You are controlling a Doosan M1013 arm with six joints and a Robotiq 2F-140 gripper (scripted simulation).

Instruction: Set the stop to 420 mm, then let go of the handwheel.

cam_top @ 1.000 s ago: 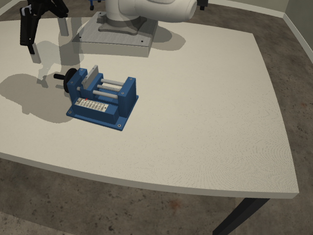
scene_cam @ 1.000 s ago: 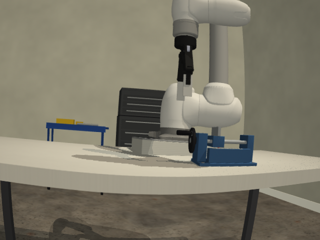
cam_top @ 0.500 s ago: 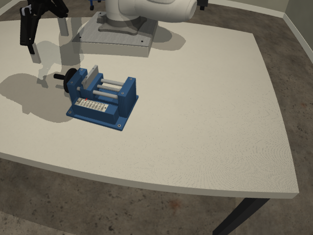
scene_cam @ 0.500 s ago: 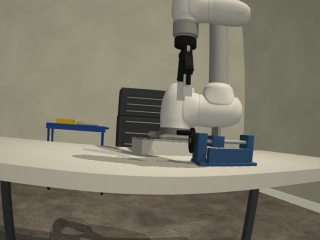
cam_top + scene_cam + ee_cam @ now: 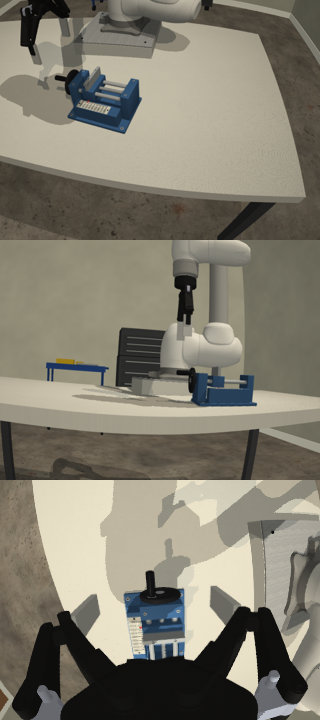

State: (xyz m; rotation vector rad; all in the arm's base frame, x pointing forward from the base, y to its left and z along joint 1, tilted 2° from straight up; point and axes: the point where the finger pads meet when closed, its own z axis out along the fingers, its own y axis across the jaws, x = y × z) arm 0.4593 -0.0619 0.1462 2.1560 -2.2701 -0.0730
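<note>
The black handwheel lies 20 mm to the left of my hand and 120 mm below it. Round my hand: stop block 120 mm to the left, 130 mm below.
</note>
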